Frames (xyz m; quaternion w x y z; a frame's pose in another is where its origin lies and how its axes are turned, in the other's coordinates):
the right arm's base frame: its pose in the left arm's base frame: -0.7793 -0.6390 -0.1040 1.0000 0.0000 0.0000 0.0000
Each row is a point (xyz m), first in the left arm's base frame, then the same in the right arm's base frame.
Working: the left arm's base frame: its pose in the right arm's base frame: 0.7793 0.6390 0.1040 1.0000 0.0000 0.0000 0.0000

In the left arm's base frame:
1: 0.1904 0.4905 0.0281
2: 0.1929 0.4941 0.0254
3: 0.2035 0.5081 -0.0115
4: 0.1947 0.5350 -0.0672
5: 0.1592 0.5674 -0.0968
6: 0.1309 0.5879 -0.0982
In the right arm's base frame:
1: 0.9697 1.1295 0.1321
2: 0.9722 1.1331 0.1294
3: 0.9828 1.1471 0.0925
4: 0.9740 1.1740 0.0368
5: 0.9385 1.2064 0.0072
6: 0.9102 1.2269 0.0058

